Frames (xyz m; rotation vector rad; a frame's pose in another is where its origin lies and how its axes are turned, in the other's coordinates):
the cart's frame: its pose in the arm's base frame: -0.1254 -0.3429 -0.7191 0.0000 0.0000 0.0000
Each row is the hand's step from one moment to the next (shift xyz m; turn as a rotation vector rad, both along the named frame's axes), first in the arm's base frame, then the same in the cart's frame.
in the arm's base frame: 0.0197 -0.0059 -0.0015 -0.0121 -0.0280 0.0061
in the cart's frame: 0.0197 -0.0059 -0.0015 -0.0121 -0.0280 0.0061
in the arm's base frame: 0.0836 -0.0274 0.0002 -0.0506 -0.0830 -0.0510
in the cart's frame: 0.0836 -0.0274 0.0002 -0.0506 -0.0830 -0.0510
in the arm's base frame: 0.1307 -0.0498 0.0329 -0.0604 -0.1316 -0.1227
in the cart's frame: 0.1307 -0.0498 0.0329 -0.0604 -0.1316 -0.1227
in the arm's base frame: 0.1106 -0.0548 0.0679 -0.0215 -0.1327 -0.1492
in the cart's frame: 0.1106 -0.0548 0.0679 -0.0215 -0.1327 -0.1492
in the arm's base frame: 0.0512 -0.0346 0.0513 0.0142 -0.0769 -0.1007
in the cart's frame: 0.0512 -0.0346 0.0513 0.0142 -0.0769 -0.1007
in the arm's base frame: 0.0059 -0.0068 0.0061 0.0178 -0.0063 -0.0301
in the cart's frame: 0.0059 -0.0068 0.0061 0.0178 -0.0063 -0.0301
